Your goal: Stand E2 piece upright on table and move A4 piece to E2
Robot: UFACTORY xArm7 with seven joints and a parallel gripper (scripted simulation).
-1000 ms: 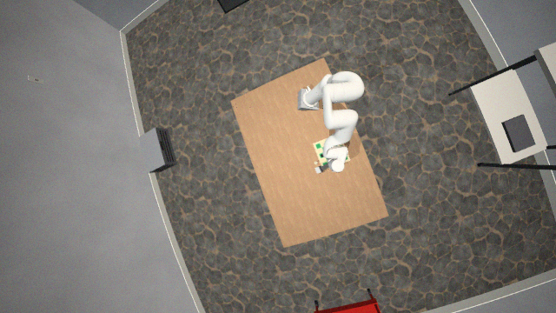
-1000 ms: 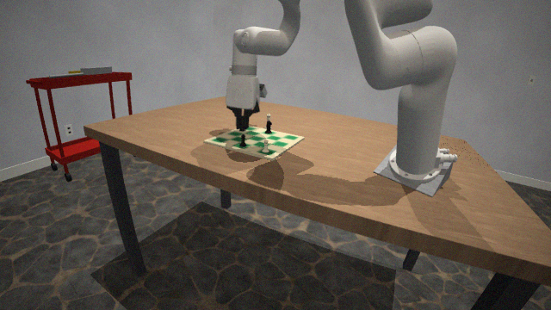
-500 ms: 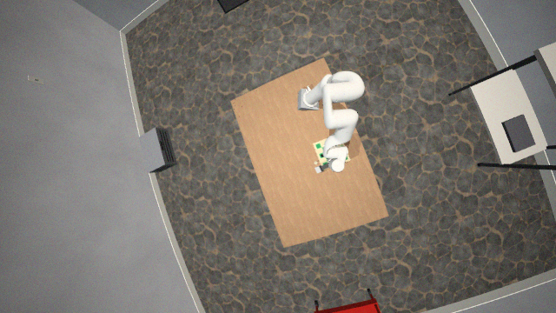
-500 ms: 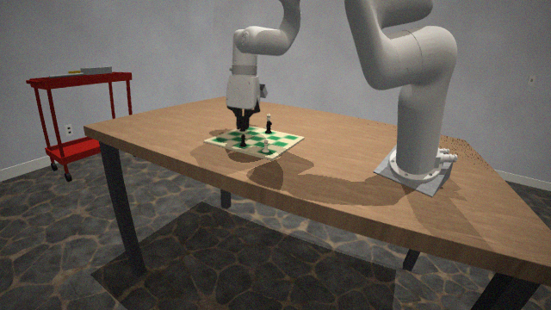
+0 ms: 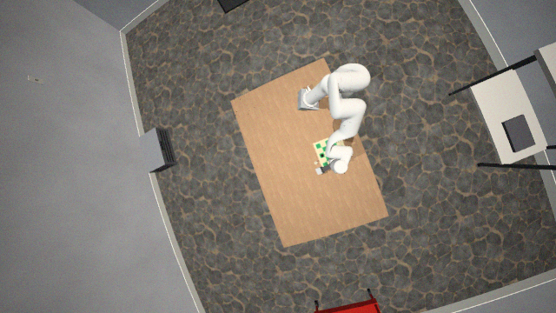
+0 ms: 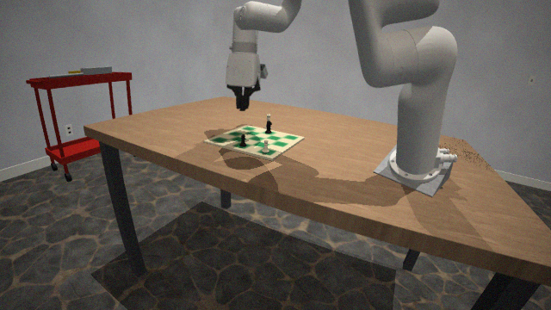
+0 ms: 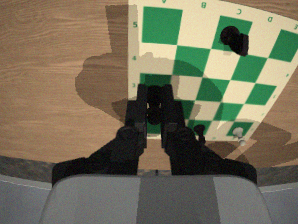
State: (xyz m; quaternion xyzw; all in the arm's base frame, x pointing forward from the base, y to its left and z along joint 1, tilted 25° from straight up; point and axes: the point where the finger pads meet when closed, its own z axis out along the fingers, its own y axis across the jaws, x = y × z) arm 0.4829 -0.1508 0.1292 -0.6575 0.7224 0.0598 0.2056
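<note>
Right now the white pawn is 14 cm to the left of my hand, 14 cm behind it and 8 cm below it. Round my hand: black piece: 8 cm below, 8 cm behind, 3 cm to the right; cream chessboard: 10 cm below, 8 cm behind, 5 cm to the left; white piece: 9 cm to the right, 7 cm below, 5 cm behind.
</note>
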